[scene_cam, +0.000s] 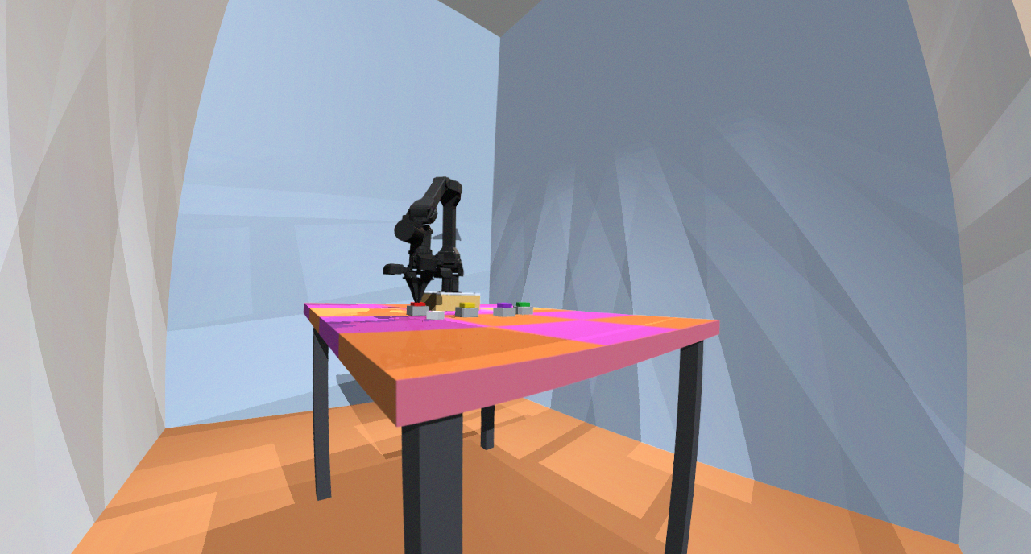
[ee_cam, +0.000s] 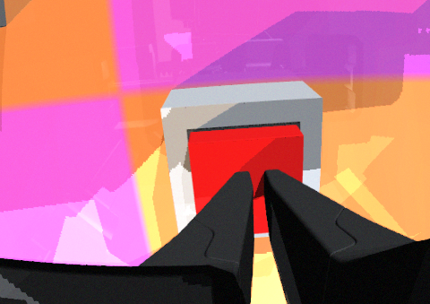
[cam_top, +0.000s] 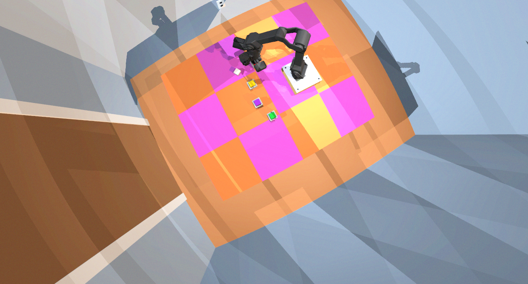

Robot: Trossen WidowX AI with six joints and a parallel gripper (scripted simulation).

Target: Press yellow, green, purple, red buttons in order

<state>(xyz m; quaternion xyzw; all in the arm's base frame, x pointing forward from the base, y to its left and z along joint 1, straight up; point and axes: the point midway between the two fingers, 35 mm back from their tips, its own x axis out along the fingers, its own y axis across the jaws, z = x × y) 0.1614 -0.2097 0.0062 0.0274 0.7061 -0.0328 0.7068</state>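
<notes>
Right now my gripper tip is 90 mm short of the yellow button and 110 mm to the right of it. Round my gripper tip: small white block 120 mm ahead, 10 mm to the right, 20 mm below; green button 90 mm ahead, 330 mm to the left; purple button 120 mm ahead, 220 mm to the left.
</notes>
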